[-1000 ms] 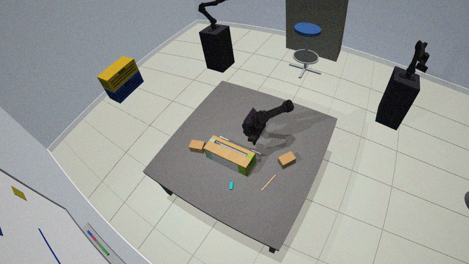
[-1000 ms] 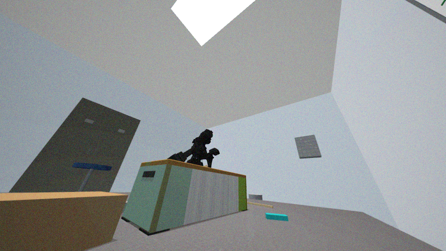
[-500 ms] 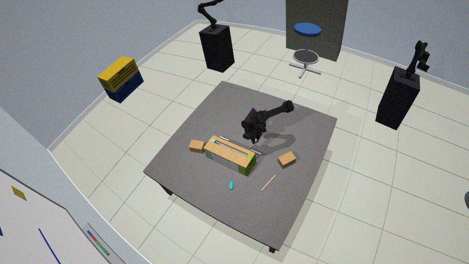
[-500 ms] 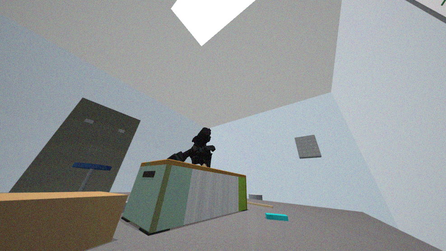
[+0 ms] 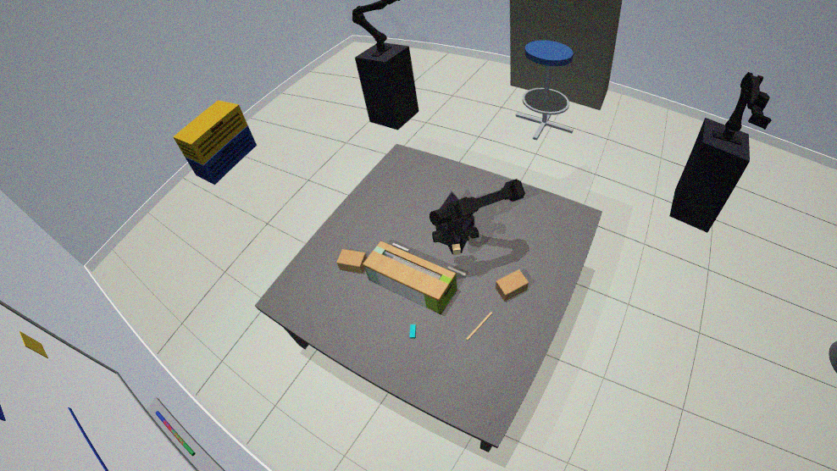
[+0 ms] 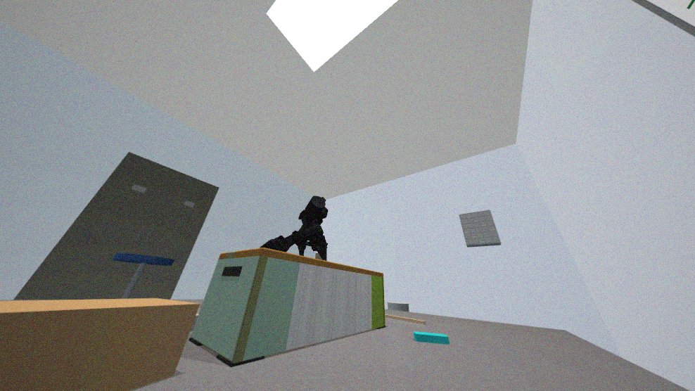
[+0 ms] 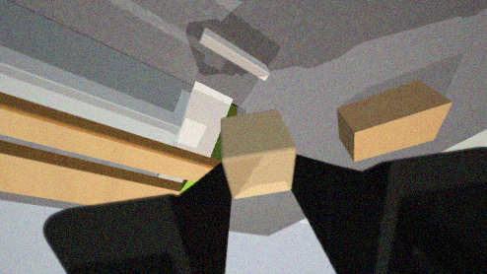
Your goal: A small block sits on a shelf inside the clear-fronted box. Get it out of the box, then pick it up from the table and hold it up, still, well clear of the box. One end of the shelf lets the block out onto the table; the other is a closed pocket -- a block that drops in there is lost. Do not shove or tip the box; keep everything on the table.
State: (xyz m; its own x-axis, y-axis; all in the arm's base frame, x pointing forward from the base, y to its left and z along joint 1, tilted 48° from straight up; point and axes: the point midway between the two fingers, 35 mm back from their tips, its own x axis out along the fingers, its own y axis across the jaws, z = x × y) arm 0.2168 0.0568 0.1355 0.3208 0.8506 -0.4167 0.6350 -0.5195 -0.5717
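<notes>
My gripper tip is now 1 cm past the tan block, 1 cm to the left of it and 1 cm below it. Also, from my gripper tip: wooden stick 18 cm ahead, 21 cm to the left, 16 cm below; then cyan piece 34 cm ahead, 2 cm to the right, 16 cm below.
</notes>
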